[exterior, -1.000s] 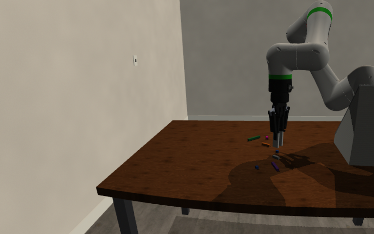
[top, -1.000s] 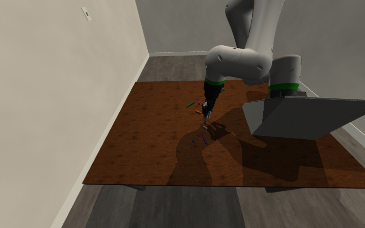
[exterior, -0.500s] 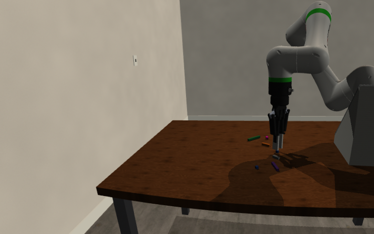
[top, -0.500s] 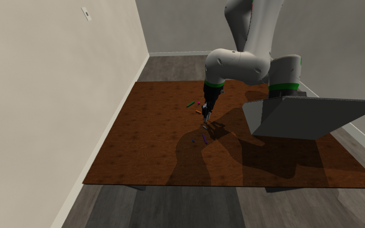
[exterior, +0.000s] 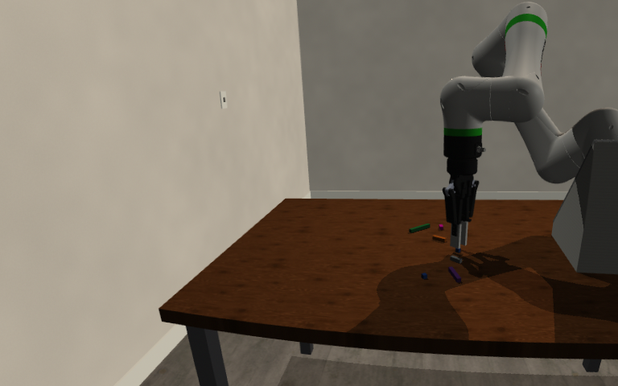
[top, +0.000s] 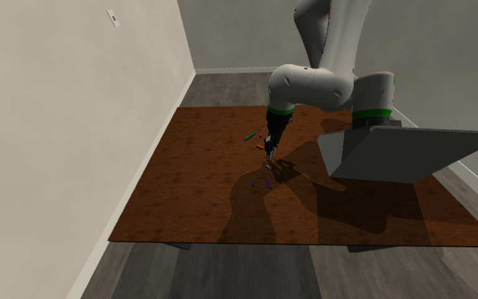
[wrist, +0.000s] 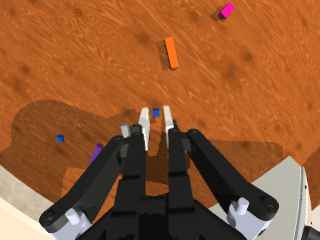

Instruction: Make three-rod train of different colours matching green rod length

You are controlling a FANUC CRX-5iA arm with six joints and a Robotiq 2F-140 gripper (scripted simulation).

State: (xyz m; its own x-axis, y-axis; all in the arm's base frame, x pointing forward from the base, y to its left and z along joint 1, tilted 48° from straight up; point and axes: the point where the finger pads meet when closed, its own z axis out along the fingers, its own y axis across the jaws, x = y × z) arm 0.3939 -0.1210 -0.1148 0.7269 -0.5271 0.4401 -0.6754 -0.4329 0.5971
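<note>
Now: hand 160 mm to the left of the green rod, 100 mm short of it and 50 mm above it. From my hand the other things lie so: orange rod (80 mm to the right, 50 mm below, 40 mm ahead); then grey rod (60 mm to the left, 50 mm below, 10 mm ahead); then purple rod (140 mm to the left, 50 mm below, 30 mm ahead).
</note>
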